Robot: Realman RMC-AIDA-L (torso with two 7-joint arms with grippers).
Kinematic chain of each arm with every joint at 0, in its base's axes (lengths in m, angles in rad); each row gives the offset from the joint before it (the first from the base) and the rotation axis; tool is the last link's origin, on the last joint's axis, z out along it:
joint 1: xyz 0 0 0.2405 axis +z
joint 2: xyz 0 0 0 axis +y
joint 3: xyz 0 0 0.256 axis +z
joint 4: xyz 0 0 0 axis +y
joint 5: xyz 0 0 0.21 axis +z
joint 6: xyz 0 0 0 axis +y
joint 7: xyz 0 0 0.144 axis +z
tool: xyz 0 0 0
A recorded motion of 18 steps. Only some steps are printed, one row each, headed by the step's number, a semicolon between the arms.
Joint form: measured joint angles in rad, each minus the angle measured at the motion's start. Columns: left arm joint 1, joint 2, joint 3, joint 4, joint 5, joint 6, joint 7; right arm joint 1, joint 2, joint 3, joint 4, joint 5, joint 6, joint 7.
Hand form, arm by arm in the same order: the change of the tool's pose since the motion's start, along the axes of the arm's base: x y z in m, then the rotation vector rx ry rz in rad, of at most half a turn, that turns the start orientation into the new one. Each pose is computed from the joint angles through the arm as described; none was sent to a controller.
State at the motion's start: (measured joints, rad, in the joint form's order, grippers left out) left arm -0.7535 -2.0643 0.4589 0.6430 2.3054 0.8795 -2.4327; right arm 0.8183 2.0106 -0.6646 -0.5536 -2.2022 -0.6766 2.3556
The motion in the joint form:
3: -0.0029 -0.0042 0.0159 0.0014 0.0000 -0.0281 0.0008; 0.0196 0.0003 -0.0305 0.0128 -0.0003 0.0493 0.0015
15: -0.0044 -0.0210 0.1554 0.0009 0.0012 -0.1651 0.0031; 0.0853 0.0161 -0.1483 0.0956 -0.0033 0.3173 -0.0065
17: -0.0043 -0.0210 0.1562 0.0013 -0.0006 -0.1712 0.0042; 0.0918 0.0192 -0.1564 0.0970 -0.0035 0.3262 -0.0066
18: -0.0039 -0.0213 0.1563 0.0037 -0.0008 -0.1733 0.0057; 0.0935 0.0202 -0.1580 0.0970 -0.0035 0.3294 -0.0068
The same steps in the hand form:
3: 0.0011 0.0025 -0.0009 0.0104 0.0201 0.0001; -0.0065 0.0065 -0.0019 0.0143 -0.0335 0.0083
15: 0.0072 0.0110 -0.0121 0.0232 0.1525 -0.0219; -0.0196 0.0248 -0.0140 0.1085 -0.1906 0.0062
17: 0.0070 0.0115 -0.0114 0.0288 0.1549 -0.0209; -0.0231 0.0261 -0.0158 0.1092 -0.1971 0.0138
18: 0.0070 0.0118 -0.0106 0.0321 0.1576 -0.0218; -0.0241 0.0266 -0.0161 0.1106 -0.1988 0.0157

